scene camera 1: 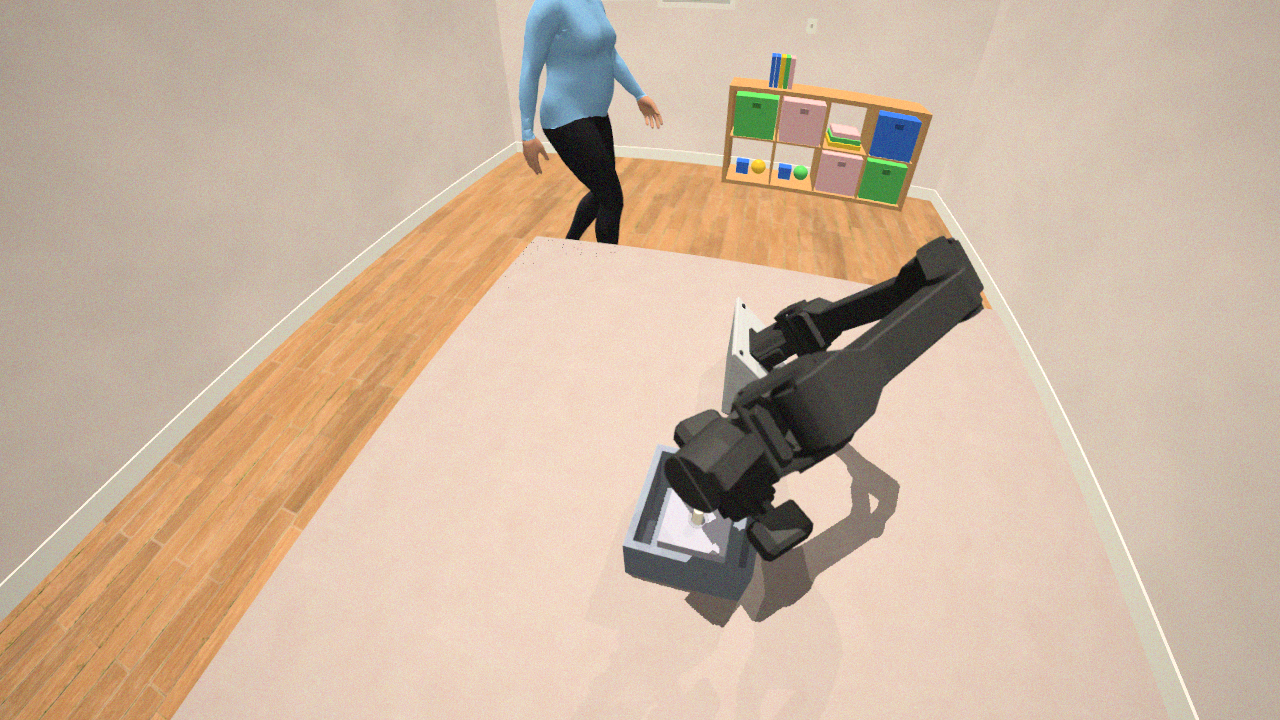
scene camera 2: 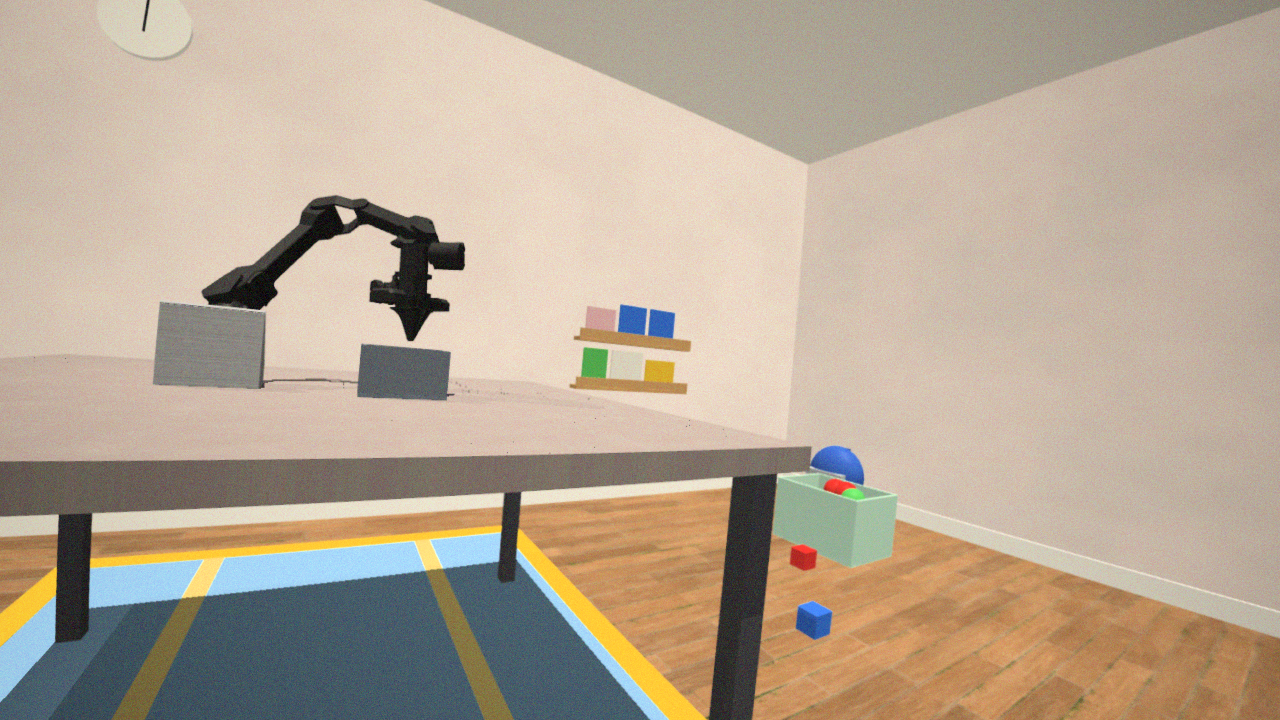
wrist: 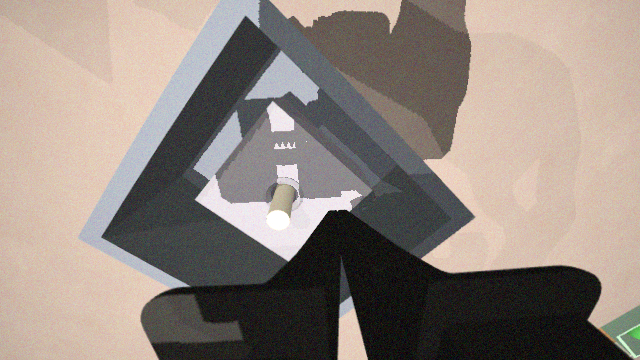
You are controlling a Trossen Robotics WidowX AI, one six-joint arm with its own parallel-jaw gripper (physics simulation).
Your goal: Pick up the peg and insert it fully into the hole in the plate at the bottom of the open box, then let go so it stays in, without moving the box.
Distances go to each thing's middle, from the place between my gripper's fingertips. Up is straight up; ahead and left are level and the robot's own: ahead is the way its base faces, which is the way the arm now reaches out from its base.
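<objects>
From my hand, the blue-grey box point(scene camera 1: 729, 579) is 2 cm behind, 3 cm to the right and 6 cm below. The grey plate point(scene camera 1: 678, 533) is there too, and it is 2 cm behind my hand, 3 cm to the right of it and 8 cm below it.
</objects>
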